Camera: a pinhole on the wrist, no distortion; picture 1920 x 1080 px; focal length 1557.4 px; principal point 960.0 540.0 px. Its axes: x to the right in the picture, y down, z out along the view. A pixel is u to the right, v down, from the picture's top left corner.
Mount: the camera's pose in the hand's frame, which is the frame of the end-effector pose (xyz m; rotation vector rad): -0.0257 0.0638 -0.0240 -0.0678 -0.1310 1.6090
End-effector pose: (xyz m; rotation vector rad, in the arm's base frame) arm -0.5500 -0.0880 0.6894 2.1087 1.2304 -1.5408
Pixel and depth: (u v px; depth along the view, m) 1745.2 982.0 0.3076
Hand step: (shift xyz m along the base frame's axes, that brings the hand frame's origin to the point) -0.0437 -0.3727 -0.0281
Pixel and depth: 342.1 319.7 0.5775
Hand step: -0.5028 -0.2370 -0.1690
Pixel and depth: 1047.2 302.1 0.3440
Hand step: -0.1628 -0.2561 -0.1355
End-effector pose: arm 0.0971 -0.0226 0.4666 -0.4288 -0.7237 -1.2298
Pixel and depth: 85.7 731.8 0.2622
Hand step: -0.1642 0.1783 0.0932
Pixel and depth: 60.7 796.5 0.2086
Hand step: -0.1222 0.1501 0.0609
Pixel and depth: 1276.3 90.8 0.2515
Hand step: 0.0408 0.1779 0.1847
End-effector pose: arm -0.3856 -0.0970 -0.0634 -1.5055 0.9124 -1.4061
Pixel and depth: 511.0 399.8 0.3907
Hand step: 0.3553 0.0940 0.0484
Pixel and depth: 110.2 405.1 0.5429
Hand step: 0.4919 0.1777 0.2256
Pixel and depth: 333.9 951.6 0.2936
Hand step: 0.2353 0.1763 0.0168
